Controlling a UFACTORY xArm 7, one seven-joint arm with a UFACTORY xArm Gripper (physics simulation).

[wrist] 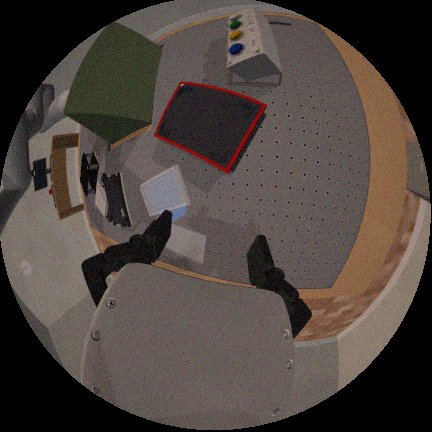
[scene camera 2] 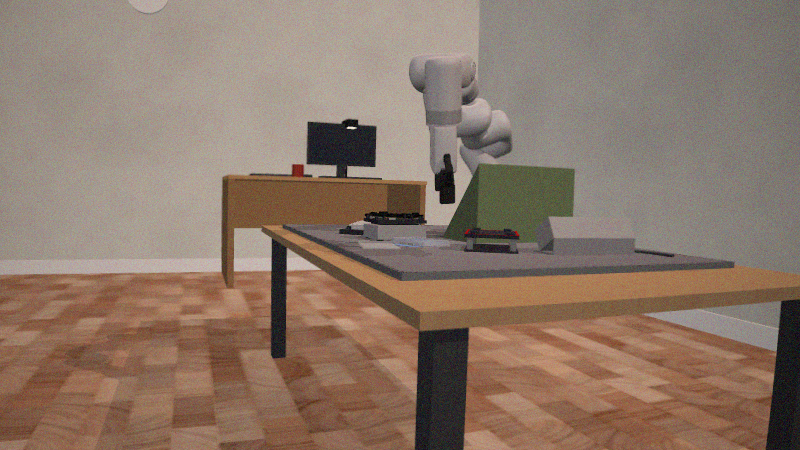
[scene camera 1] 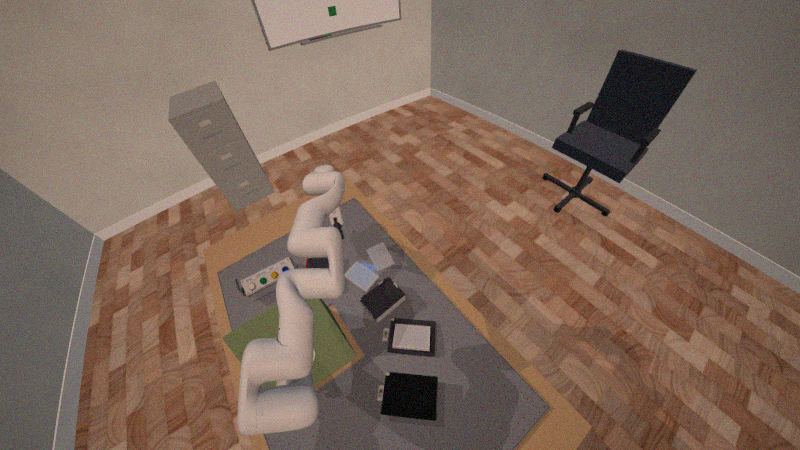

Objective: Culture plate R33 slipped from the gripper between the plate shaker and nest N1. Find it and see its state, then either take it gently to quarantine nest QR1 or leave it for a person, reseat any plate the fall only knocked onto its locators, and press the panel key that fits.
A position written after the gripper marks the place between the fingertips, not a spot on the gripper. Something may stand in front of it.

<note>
The gripper [scene camera 2: 444, 196] is open, holding nothing. Also in view: a pale gridded plate [wrist: 166, 190]. Further things: a shaker [wrist: 119, 187].
</note>
